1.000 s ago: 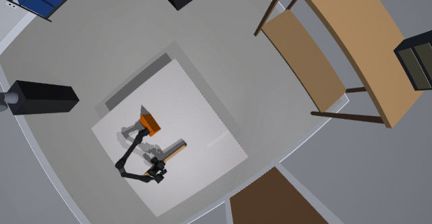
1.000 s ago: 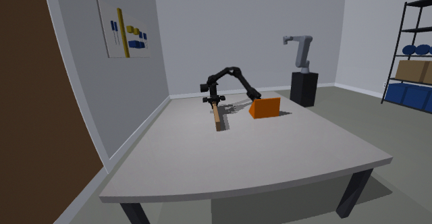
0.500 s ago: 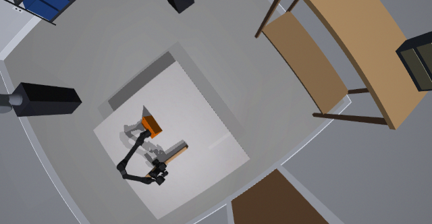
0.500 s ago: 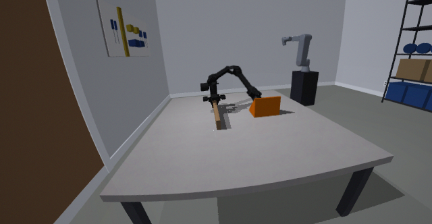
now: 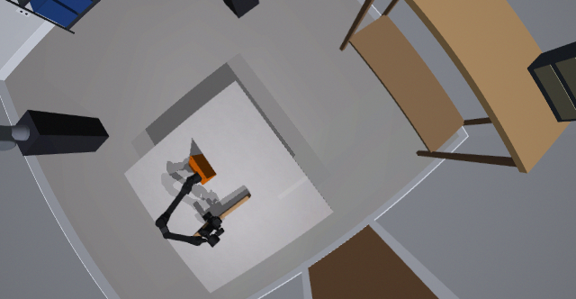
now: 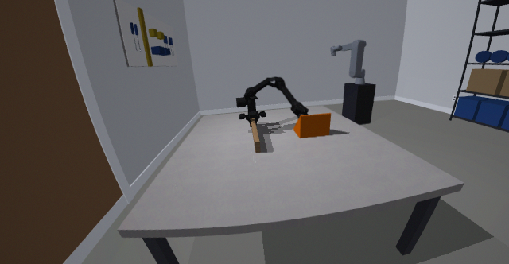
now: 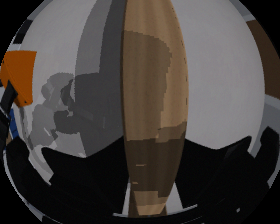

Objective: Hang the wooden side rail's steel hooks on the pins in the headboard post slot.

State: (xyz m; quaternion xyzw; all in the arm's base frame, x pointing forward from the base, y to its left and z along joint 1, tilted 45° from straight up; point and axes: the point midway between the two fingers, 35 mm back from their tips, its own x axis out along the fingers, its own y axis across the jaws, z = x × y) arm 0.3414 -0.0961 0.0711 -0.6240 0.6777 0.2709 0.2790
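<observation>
Now: the headboard post 12 cm to the right of my gripper tip, 5 cm above it and 1 cm behind it.
</observation>
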